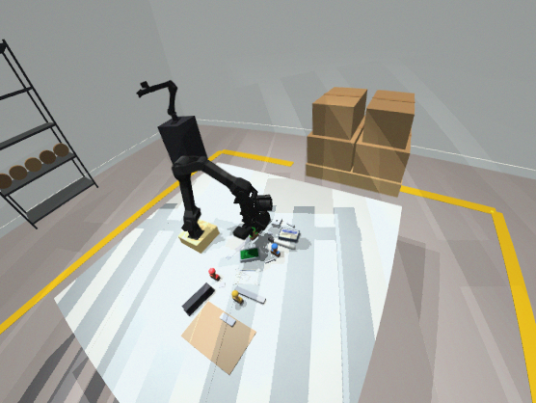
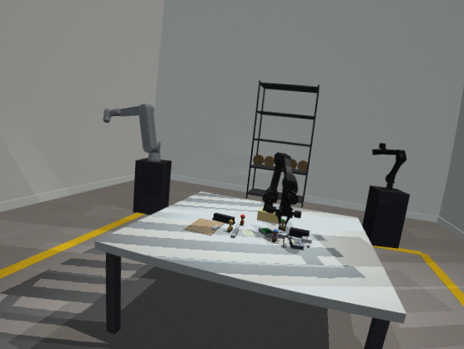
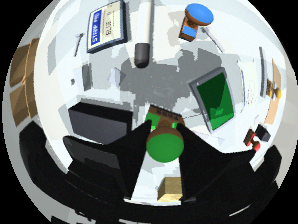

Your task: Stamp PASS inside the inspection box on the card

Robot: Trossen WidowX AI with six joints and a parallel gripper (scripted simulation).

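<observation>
Now: gripper tip 80 mm to the left of the green ink pad, 40 mm above it and 10 mm short of it. Round my gripper tip: blue-knobbed stamp 120 mm ahead, 40 mm to the right, 30 mm below; blue-and-white box 140 mm ahead, 70 mm to the left, 40 mm below; green-knobbed stamp right at my gripper tip.
</observation>
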